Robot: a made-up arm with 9 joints. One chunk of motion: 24 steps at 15 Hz.
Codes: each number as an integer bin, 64 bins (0 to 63) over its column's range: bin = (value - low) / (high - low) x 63, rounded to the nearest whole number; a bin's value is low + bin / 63 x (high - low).
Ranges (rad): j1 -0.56..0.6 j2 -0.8..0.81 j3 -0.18..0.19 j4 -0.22..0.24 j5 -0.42..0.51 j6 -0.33..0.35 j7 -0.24..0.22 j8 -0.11..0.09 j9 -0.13..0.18
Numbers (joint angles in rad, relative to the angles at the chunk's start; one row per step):
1: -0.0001 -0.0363 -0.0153 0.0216 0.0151 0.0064 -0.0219 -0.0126 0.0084
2: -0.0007 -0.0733 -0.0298 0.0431 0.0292 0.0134 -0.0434 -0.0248 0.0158
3: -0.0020 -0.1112 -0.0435 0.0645 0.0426 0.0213 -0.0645 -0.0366 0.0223
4: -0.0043 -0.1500 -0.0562 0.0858 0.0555 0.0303 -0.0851 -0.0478 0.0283
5: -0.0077 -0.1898 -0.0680 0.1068 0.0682 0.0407 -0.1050 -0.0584 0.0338
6: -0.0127 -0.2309 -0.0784 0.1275 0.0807 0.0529 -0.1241 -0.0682 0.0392
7: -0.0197 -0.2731 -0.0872 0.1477 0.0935 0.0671 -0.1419 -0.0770 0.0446
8: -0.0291 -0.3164 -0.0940 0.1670 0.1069 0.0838 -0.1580 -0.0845 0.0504
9: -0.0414 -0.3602 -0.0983 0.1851 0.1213 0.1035 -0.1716 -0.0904 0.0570
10: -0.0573 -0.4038 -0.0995 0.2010 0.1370 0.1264 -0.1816 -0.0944 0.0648
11: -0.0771 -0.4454 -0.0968 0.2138 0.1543 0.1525 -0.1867 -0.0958 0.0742
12: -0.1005 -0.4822 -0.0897 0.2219 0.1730 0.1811 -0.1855 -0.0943 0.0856
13: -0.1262 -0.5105 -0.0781 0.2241 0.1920 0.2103 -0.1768 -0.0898 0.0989
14: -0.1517 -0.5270 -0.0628 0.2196 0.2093 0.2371 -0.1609 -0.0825 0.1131
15: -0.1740 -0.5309 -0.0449 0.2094 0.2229 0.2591 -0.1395 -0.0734 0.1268
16: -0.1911 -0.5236 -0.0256 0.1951 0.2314 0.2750 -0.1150 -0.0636 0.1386
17: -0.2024 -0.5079 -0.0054 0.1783 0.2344 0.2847 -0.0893 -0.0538 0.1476
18: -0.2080 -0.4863 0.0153 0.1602 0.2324 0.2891 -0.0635 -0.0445 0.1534
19: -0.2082 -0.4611 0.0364 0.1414 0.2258 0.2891 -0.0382 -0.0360 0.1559
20: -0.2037 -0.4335 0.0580 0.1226 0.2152 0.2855 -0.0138 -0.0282 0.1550
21: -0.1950 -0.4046 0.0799 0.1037 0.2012 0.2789 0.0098 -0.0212 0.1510
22: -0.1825 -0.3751 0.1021 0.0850 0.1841 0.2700 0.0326 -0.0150 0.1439
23: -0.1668 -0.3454 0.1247 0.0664 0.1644 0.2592 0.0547 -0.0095 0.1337
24: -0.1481 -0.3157 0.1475 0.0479 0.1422 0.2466 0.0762 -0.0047 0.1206
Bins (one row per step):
1: 30 30 28 33 29 31 30 31 28
2: 30 28 26 36 30 32 27 27 30
3: 30 27 23 39 31 33 24 23 31
4: 30 25 21 42 32 33 21 20 32
5: 30 24 19 45 33 34 18 16 33
6: 30 22 17 48 34 35 16 13 34
7: 29 21 16 50 35 37 13 10 35
8: 29 19 15 53 36 38 11 8 37
9: 28 17 14 55 37 40 9 6 38
10: 27 16 14 58 38 42 8 5 40
11: 26 14 14 59 39 45 7 4 41
12: 25 12 15 61 40 47 7 5 44
13: 24 11 17 61 41 50 9 6 47
14: 22 11 20 60 43 53 11 9 49
15: 21 11 23 59 44 55 14 12 52
16: 20 11 26 57 44 56 17 15 55
17: 19 11 30 55 44 57 21 18 56
18: 19 12 33 52 44 57 24 21 58
19: 19 13 37 49 44 57 28 23 58
20: 19 14 41 47 43 57 31 26 58
21: 20 15 44 44 42 56 34 28 57
22: 21 17 48 42 41 56 37 30 56
23: 21 18 52 39 40 55 40 32 54
24: 22 19 56 37 38 53 43 33 51

